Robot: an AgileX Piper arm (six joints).
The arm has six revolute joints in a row. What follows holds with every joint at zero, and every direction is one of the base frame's.
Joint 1 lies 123.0 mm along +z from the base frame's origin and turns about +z.
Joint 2 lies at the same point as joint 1 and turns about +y.
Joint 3 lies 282.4 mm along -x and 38.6 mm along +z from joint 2 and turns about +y.
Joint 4 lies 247.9 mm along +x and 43.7 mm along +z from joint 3 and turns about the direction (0.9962, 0, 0.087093).
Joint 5 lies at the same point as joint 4 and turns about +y.
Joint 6 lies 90.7 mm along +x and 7.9 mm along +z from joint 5 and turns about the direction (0.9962, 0, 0.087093).
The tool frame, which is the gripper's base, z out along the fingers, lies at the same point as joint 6; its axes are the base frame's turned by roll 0.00, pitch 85.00 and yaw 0.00 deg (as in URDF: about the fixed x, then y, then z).
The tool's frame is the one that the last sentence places.
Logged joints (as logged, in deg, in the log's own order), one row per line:
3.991, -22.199, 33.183, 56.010, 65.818, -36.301
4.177, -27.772, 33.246, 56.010, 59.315, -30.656
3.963, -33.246, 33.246, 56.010, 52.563, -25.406
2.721, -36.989, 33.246, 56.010, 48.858, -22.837
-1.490, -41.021, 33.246, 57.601, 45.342, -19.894
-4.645, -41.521, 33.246, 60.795, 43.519, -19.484
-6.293, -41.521, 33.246, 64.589, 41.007, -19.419
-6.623, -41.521, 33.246, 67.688, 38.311, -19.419
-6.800, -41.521, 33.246, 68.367, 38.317, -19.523
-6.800, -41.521, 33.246, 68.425, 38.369, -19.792
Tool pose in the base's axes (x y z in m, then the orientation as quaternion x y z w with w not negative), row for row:
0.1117, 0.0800, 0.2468, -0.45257, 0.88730, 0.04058, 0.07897
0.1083, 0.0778, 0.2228, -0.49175, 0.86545, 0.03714, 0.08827
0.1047, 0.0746, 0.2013, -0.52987, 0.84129, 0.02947, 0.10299
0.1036, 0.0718, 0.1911, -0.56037, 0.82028, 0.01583, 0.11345
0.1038, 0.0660, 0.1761, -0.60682, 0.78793, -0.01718, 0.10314
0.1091, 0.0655, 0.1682, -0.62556, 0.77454, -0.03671, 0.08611
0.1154, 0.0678, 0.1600, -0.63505, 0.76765, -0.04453, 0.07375
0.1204, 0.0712, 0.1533, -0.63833, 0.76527, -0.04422, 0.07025
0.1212, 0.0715, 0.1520, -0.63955, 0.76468, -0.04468, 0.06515
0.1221, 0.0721, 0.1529, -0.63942, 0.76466, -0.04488, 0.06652
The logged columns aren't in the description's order. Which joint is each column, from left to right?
Columns, left to right: joint 4, joint 6, joint 1, joint 2, joint 5, joint 3.
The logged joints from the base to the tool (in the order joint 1, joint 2, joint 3, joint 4, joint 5, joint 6), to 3 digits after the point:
33.183, 56.010, -36.301, 3.991, 65.818, -22.199
33.246, 56.010, -30.656, 4.177, 59.315, -27.772
33.246, 56.010, -25.406, 3.963, 52.563, -33.246
33.246, 56.010, -22.837, 2.721, 48.858, -36.989
33.246, 57.601, -19.894, -1.490, 45.342, -41.021
33.246, 60.795, -19.484, -4.645, 43.519, -41.521
33.246, 64.589, -19.419, -6.293, 41.007, -41.521
33.246, 67.688, -19.419, -6.623, 38.311, -41.521
33.246, 68.367, -19.523, -6.800, 38.317, -41.521
33.246, 68.425, -19.792, -6.800, 38.369, -41.521

